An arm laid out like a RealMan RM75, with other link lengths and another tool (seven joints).
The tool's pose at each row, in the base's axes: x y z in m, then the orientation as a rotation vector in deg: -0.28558 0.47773 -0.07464 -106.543 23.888 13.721; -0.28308 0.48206 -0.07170 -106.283 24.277 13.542; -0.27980 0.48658 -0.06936 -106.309 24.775 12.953; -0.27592 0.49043 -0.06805 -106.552 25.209 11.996; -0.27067 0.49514 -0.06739 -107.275 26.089 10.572; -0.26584 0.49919 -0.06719 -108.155 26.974 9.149; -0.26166 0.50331 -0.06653 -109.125 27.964 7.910
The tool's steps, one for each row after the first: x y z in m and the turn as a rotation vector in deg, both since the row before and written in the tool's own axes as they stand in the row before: 0.00050 -0.00478 0.00325 0.282 0.268 0.203; 0.00137 -0.00460 0.00369 0.089 0.652 0.048; 0.00237 -0.00376 0.00344 -0.044 0.905 -0.200; 0.00364 -0.00397 0.00460 -0.434 1.534 -0.173; 0.00345 -0.00324 0.00417 -0.600 1.561 -0.185; 0.00258 -0.00343 0.00405 -0.746 1.502 -0.034
